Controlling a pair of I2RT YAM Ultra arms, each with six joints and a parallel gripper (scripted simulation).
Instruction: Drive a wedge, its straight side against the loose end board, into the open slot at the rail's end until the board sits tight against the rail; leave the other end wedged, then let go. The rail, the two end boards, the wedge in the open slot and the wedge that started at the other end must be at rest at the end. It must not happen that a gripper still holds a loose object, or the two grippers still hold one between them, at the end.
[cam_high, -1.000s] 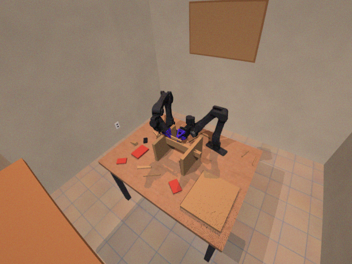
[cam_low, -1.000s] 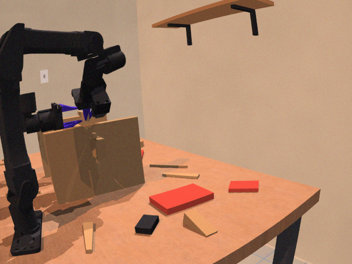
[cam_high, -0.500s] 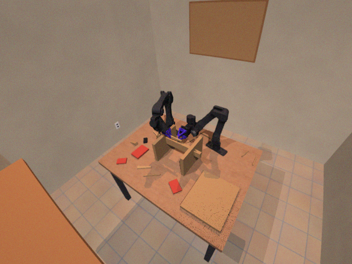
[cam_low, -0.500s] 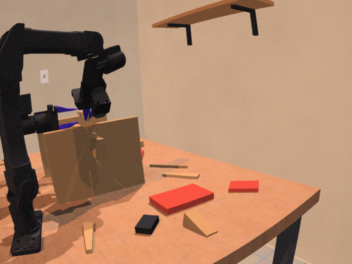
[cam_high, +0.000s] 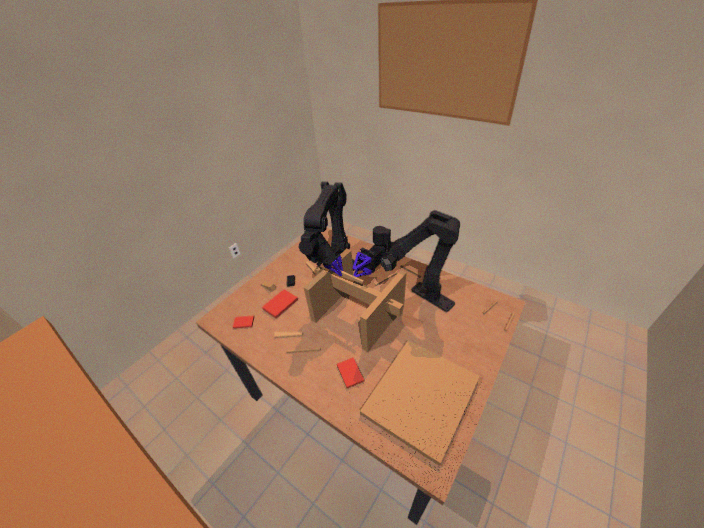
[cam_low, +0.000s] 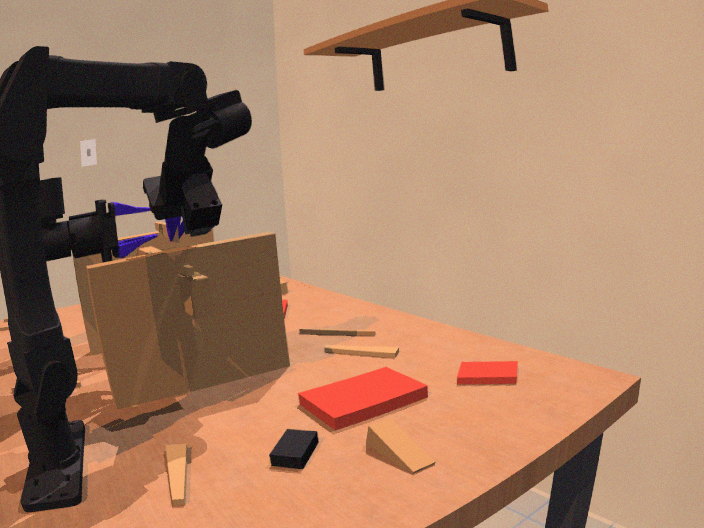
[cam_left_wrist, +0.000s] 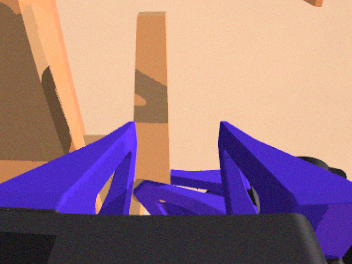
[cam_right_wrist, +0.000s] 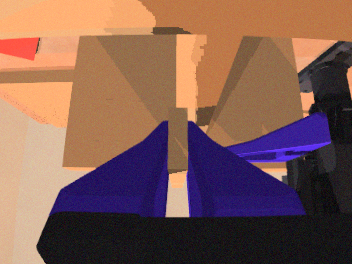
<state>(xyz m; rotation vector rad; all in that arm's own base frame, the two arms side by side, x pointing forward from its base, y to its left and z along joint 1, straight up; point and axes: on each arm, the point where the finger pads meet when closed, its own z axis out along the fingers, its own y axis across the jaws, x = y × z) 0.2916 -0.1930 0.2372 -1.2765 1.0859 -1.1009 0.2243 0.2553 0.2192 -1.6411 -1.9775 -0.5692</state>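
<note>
My left hand is 10 mm short of the rail, 10 mm to the right of it and 90 mm above it. From my left hand the other things lie so: black block 20 mm ahead, 390 mm to the right, 230 mm below; flat panel 210 mm ahead, 410 mm to the left, 220 mm below.
The rail is 10 mm behind my right hand, 60 mm to the left of it and 70 mm below it. The rest, counted from my right hand: black block (330 mm to the right, 210 mm below); flat panel (190 mm ahead, 470 mm to the left, 210 mm below).
</note>
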